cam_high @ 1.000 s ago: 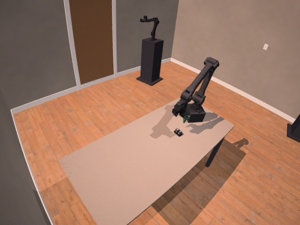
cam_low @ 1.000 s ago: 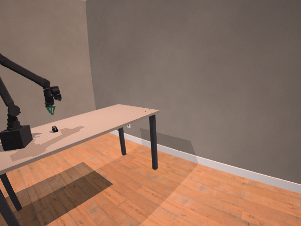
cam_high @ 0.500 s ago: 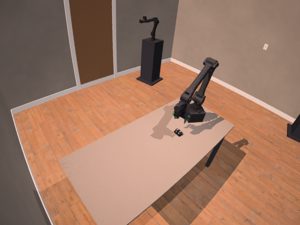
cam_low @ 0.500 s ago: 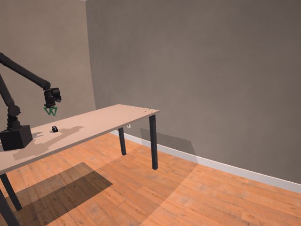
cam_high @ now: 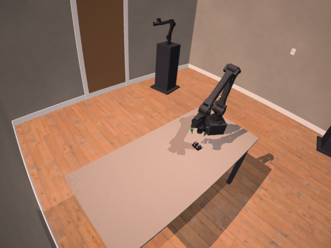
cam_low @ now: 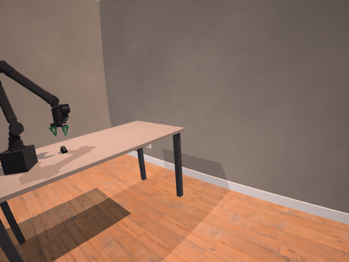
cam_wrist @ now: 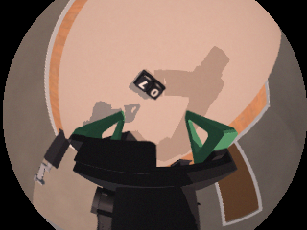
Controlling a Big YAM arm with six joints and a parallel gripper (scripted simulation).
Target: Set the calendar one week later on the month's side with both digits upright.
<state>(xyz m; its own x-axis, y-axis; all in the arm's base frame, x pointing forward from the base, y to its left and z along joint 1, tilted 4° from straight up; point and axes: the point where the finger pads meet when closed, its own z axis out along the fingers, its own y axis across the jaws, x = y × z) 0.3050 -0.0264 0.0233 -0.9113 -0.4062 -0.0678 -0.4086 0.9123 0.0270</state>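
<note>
Right now my hand is 2 cm to the right of the dark calendar tray and 13 cm above it.
</note>
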